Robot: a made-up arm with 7 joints.
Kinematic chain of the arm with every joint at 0, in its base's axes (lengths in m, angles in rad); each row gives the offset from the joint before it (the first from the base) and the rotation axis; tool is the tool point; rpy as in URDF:
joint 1: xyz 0 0 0.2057 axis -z
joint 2: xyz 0 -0.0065 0.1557 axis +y
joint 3: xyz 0 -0.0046 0.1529 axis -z
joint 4: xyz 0 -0.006 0.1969 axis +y
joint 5: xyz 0 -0.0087 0.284 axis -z
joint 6: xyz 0 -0.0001 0.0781 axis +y
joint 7: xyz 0 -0.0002 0.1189 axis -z
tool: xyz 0 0 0 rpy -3.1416 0 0
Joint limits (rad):
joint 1: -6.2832..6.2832
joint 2: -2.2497..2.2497
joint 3: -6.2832..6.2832
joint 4: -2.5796..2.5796
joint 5: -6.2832..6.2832
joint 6: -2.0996..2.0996
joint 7: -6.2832..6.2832
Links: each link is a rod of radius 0.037 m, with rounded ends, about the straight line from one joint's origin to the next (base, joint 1, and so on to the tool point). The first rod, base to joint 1, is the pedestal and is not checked.
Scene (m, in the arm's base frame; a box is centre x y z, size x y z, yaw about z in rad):
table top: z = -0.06
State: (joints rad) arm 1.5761 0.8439 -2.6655 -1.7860 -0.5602 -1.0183 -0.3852
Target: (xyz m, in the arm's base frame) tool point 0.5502 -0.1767 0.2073
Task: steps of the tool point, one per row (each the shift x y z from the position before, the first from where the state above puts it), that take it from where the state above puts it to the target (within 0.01 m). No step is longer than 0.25 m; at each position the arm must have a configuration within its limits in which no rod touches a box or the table.
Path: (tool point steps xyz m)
1: 0.1730 -0.0600 -0.0138
2: 0.1944 0.0161 -0.0034
3: 0.1808 0.0944 0.0096
4: 0.1357 0.1584 0.0237

